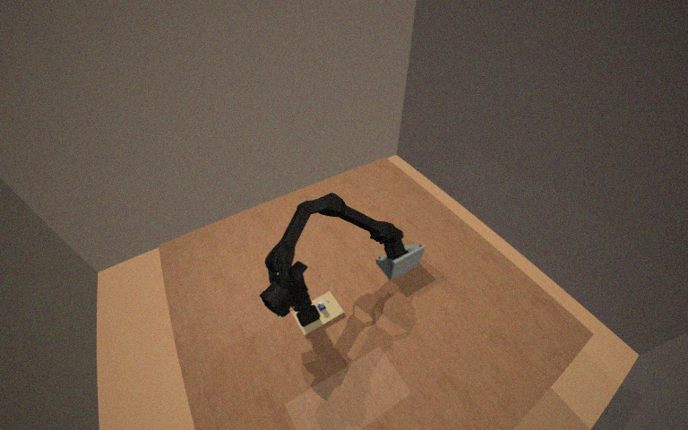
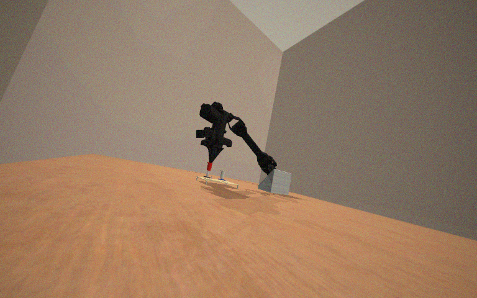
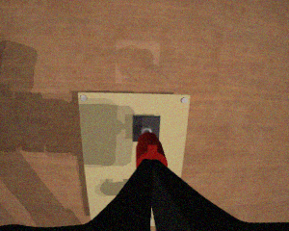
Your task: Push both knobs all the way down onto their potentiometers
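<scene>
My gripper tip is 7 cm past the grey knob and 4 cm above it. Round my gripper tip: red knob: 1 cm below.
</scene>
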